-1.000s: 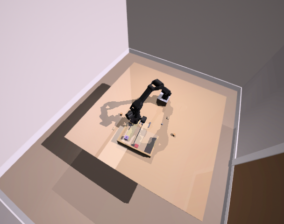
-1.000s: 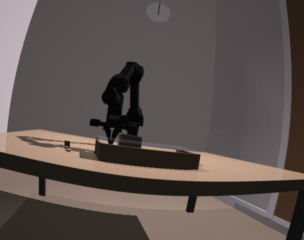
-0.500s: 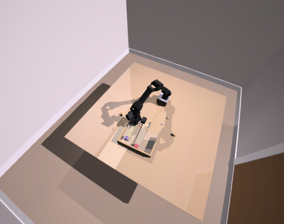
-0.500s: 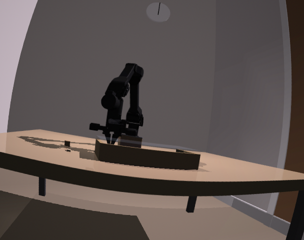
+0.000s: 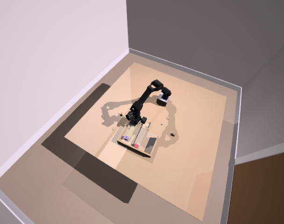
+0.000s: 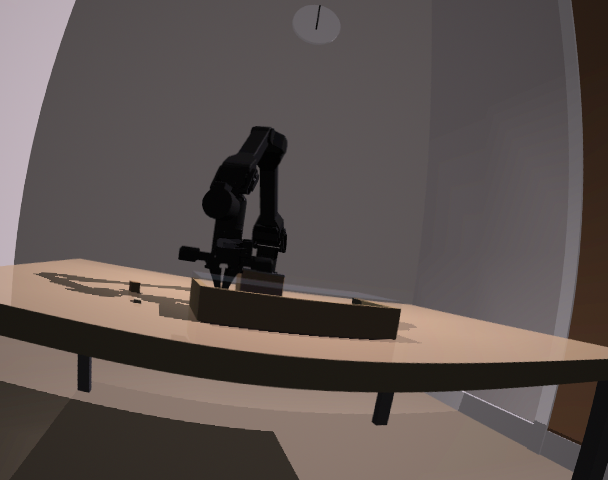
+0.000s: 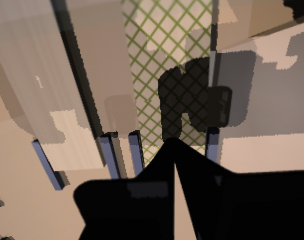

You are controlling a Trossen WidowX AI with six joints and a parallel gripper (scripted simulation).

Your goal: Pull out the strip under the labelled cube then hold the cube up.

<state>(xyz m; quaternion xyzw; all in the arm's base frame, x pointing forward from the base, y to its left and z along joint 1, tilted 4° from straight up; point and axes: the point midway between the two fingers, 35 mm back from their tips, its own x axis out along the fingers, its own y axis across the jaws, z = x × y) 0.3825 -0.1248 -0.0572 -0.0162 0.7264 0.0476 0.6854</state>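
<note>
My gripper tip is 200 mm short of the purple cube, 10 mm to the right of it and 10 mm below it.
</note>
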